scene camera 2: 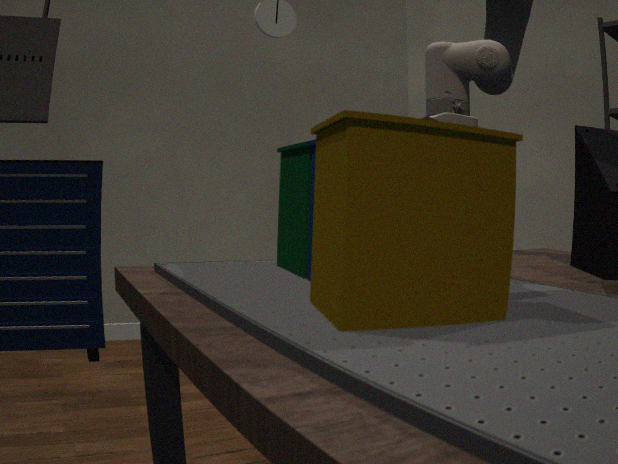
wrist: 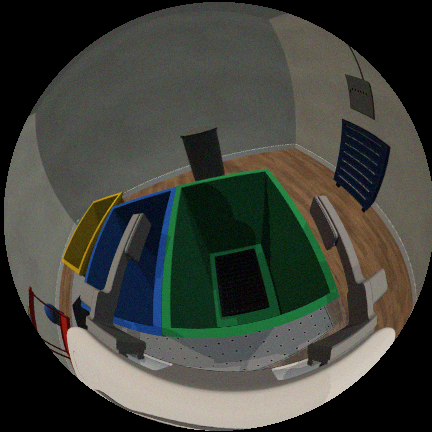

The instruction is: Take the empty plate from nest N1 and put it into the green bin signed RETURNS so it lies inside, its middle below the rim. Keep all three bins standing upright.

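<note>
The black plate lies inside the green bin, low down near its floor in the wrist view, well below the rim. My gripper is open and empty, its two fingers wide apart above the bins, one over the blue bin and one by the green bin's right side. In scene camera 2 the yellow bin hides most of the green bin, and the plate and the fingers do not show there. All three bins stand upright. The RETURNS sign and nest N1 do not show in either view.
The blue bin stands right beside the green bin. The yellow bin stands beyond it. The bins stand on a perforated grey board. A blue drawer cabinet stands away from the table.
</note>
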